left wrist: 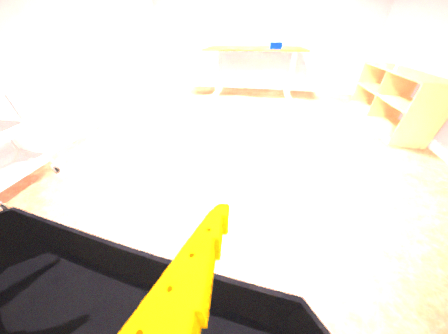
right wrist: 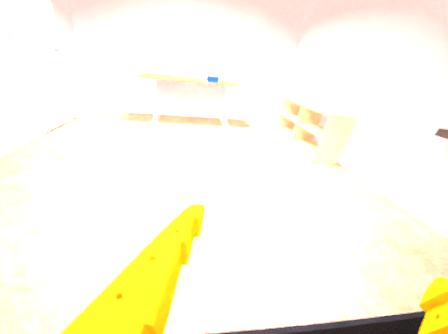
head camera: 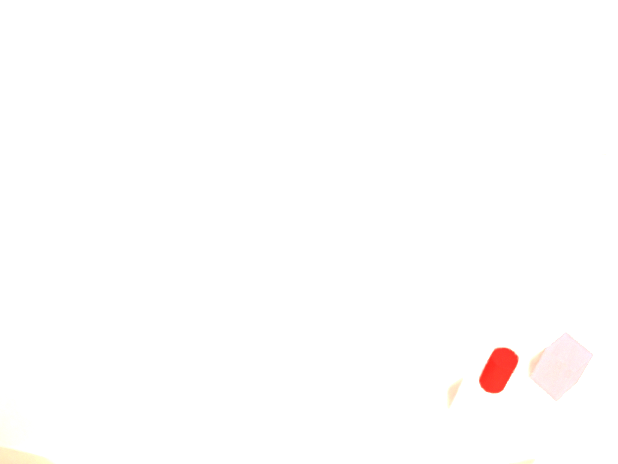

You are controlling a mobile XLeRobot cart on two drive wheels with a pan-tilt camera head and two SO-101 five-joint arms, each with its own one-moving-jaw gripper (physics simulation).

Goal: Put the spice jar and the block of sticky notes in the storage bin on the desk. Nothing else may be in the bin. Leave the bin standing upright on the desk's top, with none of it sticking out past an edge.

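Frame: origin at the left arm's base, x left, y ahead, z down, level; metres.
Seen in the pictures: left hand, tool point: (left wrist: 228, 215); right hand, tool point: (right wrist: 202, 217).
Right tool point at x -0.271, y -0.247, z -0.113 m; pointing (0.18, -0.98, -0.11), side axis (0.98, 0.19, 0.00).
Observation:
Offsets run from my right tool point to a thing's top centre. Level surfaces: height alone.
A red cylinder {dx -0.013, dy +0.493, dz -0.084 m} (head camera: 499, 370), apparently the spice jar, shows at the lower right of the head view. A pale pink block {dx -0.095, dy +0.524, dz -0.055 m} (head camera: 562, 367), apparently the sticky notes, stands just right of it, apart from it. The surface under them is washed out. The blue storage bin (left wrist: 276, 46) (right wrist: 213, 79) is small and far off, on the wooden desk {dz +0.168 m} (left wrist: 240, 49) (right wrist: 172, 78), towards its right end. My left gripper (left wrist: 220, 215) shows one notched jaw and is fully open. My right gripper (right wrist: 318, 245) is open and empty, its jaws wide apart. Neither gripper is near these things.
A black tray (left wrist: 100, 243) (right wrist: 320, 328) lies below the grippers. A wooden shelf unit (left wrist: 422, 115) (right wrist: 337, 140) stands on the floor to the right of the desk. Part of a white wheeled trolley shows at the left of the left wrist view. The head view is heavily overexposed.

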